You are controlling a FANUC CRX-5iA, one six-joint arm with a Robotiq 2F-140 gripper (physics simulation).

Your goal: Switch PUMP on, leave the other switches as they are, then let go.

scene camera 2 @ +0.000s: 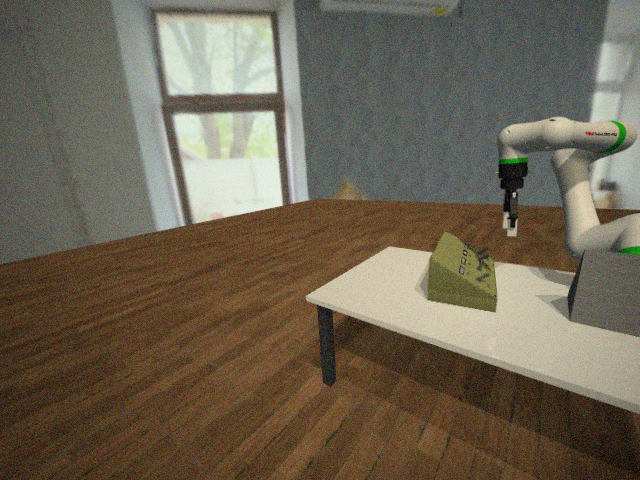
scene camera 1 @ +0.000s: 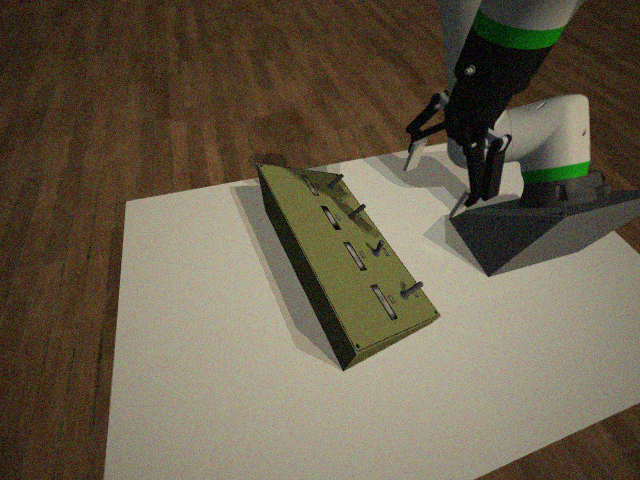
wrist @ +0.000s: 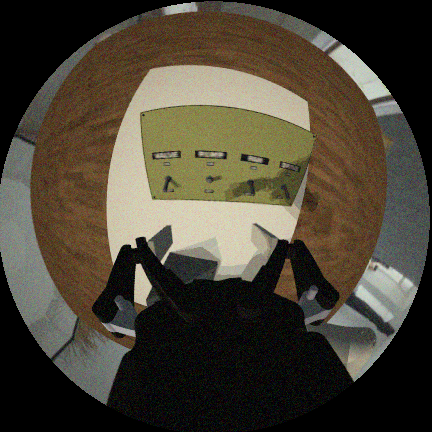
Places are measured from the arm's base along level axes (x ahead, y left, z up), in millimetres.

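Where they show: gripper, between the fingertips: (scene camera 2: 509,231) (scene camera 1: 431,189) (wrist: 211,233); arm's base, origin of its link: (scene camera 1: 554,202).
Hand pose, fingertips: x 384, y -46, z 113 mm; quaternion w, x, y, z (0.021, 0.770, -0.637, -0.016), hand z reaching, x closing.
Things, the pixels of their centre, and the offset from my fingertips. Level surfaces: height alone.
- green sloped panel, middle of its body: (scene camera 1: 336,250) (wrist: 229,157) (scene camera 2: 461,268) 32 mm right, 172 mm ahead, 206 mm down
- PUMP lever, middle of its body: (scene camera 1: 379,246) (wrist: 209,180) 17 mm left, 86 mm ahead, 150 mm down
- VALVE lever, middle of its body: (scene camera 1: 413,288) (wrist: 165,184) 134 mm left, 58 mm ahead, 157 mm down
- FAN lever, middle of its body: (scene camera 1: 358,210) (wrist: 251,188) 104 mm right, 89 mm ahead, 157 mm down
- DRIVE lever, middle of its body: (scene camera 1: 336,180) (wrist: 286,192) 223 mm right, 105 mm ahead, 157 mm down
- white table, height of its surface: 271 mm down
A green sloped panel (scene camera 1: 325,258) (scene camera 2: 447,284) (wrist: 220,130) carries a row of lever switches; its labels are blurred. The PUMP lever (scene camera 1: 378,248) (wrist: 210,179), second from left in the wrist view, shows nearly end-on there and tilts toward its ON side, unlike the others. The VALVE lever (scene camera 1: 412,289) (wrist: 168,183), FAN lever (scene camera 1: 356,210) (wrist: 251,187) and DRIVE lever (scene camera 1: 336,180) (wrist: 285,191) lean down toward the OFF side. My gripper (scene camera 1: 430,191) (scene camera 2: 509,229) (wrist: 211,233) is wide open and empty, above and apart from the panel on its lever side.
The panel stands on a white table (scene camera 1: 206,335) (scene camera 2: 372,284). A dark grey angular block (scene camera 1: 501,232) (scene camera 2: 604,294) (wrist: 192,267) stands by the arm's base, on the panel's lever side. The arm's shadow falls across the FAN and DRIVE end of the panel.
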